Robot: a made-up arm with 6 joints. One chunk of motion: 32 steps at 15 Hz.
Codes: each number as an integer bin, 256 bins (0 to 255) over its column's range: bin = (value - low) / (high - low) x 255, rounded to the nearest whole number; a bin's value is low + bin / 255 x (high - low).
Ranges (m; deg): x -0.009..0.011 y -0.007..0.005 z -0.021..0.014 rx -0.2..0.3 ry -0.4..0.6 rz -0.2..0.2
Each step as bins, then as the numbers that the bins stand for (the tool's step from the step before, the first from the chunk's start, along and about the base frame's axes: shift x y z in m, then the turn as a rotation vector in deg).
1 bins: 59 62 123 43 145 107
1 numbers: -0.00437 -0.00408 -0.00412 -0.116 0.169 -0.032
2 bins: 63 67 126 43 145 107
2 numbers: -0.00406 -0.00385 -0.00371 -0.116 0.169 -0.032
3 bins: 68 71 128 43 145 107
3 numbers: -0.00367 -0.00366 -0.00343 -0.116 0.169 -0.032
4 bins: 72 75 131 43 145 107
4 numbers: -0.00335 -0.00347 -0.00302 -0.116 0.169 -0.032
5 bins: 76 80 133 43 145 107
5 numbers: -0.00304 -0.00324 -0.00275 -0.116 0.169 -0.032
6 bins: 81 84 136 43 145 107
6 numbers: -0.00265 -0.00305 -0.00233 -0.116 0.169 -0.032
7 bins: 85 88 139 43 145 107
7 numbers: -0.00233 -0.00286 -0.00192 -0.116 0.169 -0.032
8 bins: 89 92 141 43 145 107
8 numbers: -0.00202 -0.00267 -0.00165 -0.116 0.169 -0.032
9 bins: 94 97 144 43 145 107
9 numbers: -0.00163 -0.00244 -0.00124 -0.116 0.169 -0.032
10 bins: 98 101 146 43 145 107
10 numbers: -0.00131 -0.00225 -0.00096 -0.116 0.169 -0.032
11 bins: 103 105 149 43 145 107
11 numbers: -0.00092 -0.00206 -0.00055 -0.116 0.169 -0.032
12 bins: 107 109 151 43 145 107
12 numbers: -0.00061 -0.00187 -0.00027 -0.116 0.169 -0.032
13 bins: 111 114 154 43 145 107
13 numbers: -0.00029 -0.00164 0.00014 -0.116 0.169 -0.032
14 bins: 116 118 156 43 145 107
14 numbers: 0.00010 -0.00145 0.00041 -0.116 0.169 -0.032
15 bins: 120 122 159 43 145 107
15 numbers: 0.00041 -0.00126 0.00082 -0.116 0.169 -0.032
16 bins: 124 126 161 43 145 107
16 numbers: 0.00073 -0.00107 0.00110 -0.116 0.169 -0.032
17 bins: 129 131 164 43 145 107
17 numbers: 0.00112 -0.00084 0.00151 -0.116 0.169 -0.032
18 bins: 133 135 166 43 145 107
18 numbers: 0.00143 -0.00065 0.00178 -0.116 0.169 -0.032
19 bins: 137 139 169 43 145 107
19 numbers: 0.00175 -0.00046 0.00220 -0.116 0.169 -0.032
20 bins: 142 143 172 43 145 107
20 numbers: 0.00214 -0.00027 0.00261 -0.116 0.169 -0.032
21 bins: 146 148 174 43 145 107
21 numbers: 0.00245 -0.00004 0.00288 -0.116 0.169 -0.032
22 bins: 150 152 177 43 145 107
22 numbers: 0.00276 0.00015 0.00329 -0.116 0.169 -0.032
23 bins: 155 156 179 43 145 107
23 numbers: 0.00316 0.00034 0.00357 -0.116 0.169 -0.032
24 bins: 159 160 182 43 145 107
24 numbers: 0.00347 0.00053 0.00398 -0.116 0.169 -0.032
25 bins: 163 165 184 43 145 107
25 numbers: 0.00378 0.00076 0.00425 -0.116 0.169 -0.032
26 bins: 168 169 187 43 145 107
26 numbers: 0.00418 0.00095 0.00467 -0.116 0.169 -0.032
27 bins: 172 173 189 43 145 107
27 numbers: 0.00449 0.00114 0.00494 -0.116 0.169 -0.032
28 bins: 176 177 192 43 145 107
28 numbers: 0.00480 0.00133 0.00535 -0.116 0.169 -0.032
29 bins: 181 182 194 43 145 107
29 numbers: 0.00520 0.00156 0.00563 -0.116 0.169 -0.032
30 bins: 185 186 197 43 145 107
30 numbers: 0.00551 0.00175 0.00604 -0.116 0.169 -0.032
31 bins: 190 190 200 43 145 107
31 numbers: 0.00590 0.00194 0.00645 -0.116 0.169 -0.032
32 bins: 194 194 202 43 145 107
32 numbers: 0.00622 0.00213 0.00673 -0.116 0.169 -0.032
